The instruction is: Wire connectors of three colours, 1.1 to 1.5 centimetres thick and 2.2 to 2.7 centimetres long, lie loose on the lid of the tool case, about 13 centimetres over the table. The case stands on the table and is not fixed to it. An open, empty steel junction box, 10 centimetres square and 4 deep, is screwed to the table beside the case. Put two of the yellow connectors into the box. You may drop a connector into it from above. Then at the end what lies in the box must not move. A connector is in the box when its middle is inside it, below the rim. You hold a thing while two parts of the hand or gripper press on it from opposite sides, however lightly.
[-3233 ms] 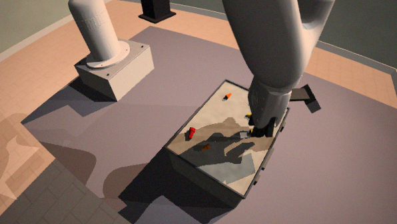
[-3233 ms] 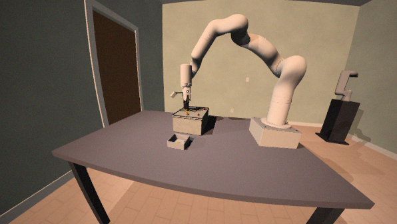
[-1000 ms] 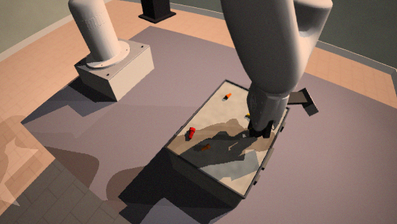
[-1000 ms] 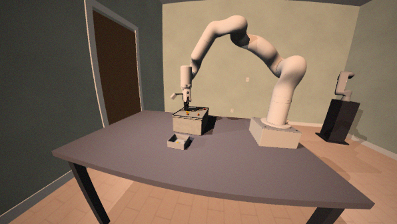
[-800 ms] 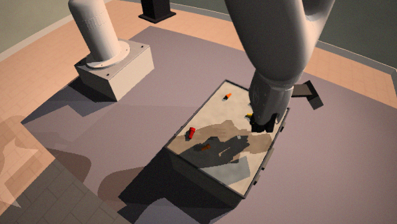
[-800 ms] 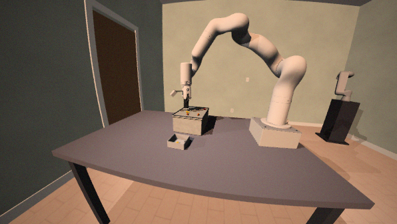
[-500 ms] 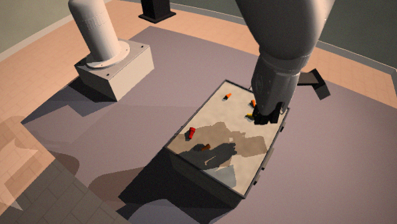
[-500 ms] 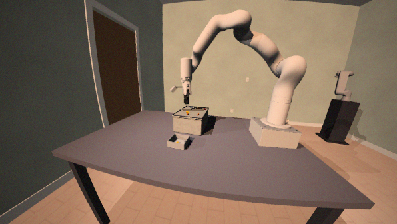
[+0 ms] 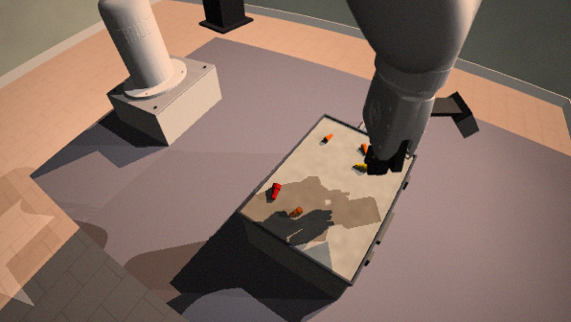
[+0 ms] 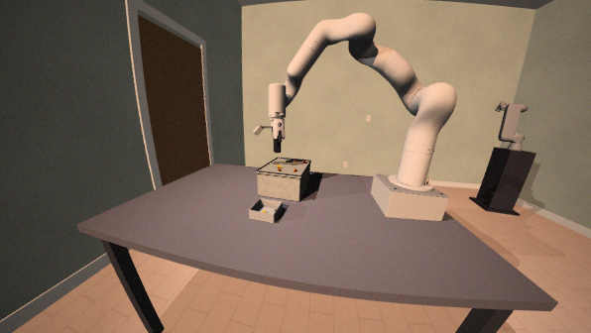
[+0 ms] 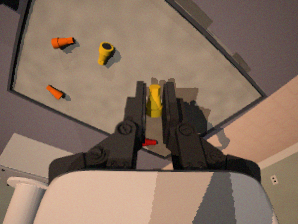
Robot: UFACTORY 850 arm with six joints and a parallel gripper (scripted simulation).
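Now: hand 5 cm past the tool case, 2 cm to the left of it and 12 cm above it. Also, from my hand: red connector 12 cm behind, 11 cm to the right, 8 cm below.
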